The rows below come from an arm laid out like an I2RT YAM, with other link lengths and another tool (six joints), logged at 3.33 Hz.
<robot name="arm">
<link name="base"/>
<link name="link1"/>
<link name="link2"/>
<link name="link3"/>
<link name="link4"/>
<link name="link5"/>
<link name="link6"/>
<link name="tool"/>
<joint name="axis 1" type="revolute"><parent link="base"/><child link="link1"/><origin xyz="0.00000 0.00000 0.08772" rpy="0.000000 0.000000 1.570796"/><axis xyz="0 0 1"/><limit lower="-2.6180" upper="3.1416"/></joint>
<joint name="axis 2" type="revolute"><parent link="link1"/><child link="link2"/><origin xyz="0.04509 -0.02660 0.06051" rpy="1.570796 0.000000 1.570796"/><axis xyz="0 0 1"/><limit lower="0.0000" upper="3.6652"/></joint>
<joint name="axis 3" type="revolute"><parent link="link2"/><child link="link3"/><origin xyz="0.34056 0.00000 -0.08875" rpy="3.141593 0.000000 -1.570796"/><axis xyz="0 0 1"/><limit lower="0.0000" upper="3.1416"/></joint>
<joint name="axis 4" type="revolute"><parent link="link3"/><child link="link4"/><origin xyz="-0.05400 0.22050 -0.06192"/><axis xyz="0 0 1"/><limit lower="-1.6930" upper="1.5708"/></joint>
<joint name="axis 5" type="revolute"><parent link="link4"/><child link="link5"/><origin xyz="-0.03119 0.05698 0.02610" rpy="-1.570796 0.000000 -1.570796"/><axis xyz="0 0 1"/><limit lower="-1.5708" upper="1.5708"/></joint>
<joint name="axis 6" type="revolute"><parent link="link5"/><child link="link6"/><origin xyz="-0.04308 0.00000 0.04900" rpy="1.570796 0.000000 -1.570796"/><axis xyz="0 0 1"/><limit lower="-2.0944" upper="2.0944"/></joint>
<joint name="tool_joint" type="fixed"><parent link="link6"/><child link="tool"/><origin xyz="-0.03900 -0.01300 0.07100" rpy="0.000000 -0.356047 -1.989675"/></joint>
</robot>
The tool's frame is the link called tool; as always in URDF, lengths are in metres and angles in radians.
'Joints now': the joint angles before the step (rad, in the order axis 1, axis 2, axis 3, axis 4, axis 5, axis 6). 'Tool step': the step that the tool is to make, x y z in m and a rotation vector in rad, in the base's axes. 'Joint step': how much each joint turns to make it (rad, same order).
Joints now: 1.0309 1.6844 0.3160 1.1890 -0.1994 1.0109
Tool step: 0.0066 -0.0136 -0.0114 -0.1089 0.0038 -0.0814
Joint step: -0.0188 -0.0537 -0.0061 -0.1487 0.0732 -0.0384
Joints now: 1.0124 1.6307 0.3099 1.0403 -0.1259 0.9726
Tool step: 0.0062 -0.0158 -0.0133 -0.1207 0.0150 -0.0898
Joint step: -0.0151 -0.0523 -0.0016 -0.1627 0.0877 -0.0245
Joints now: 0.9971 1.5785 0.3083 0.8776 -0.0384 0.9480
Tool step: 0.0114 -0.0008 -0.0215 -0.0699 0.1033 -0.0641
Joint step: -0.0152 0.0472 0.0214 -0.0877 0.0233 0.0644
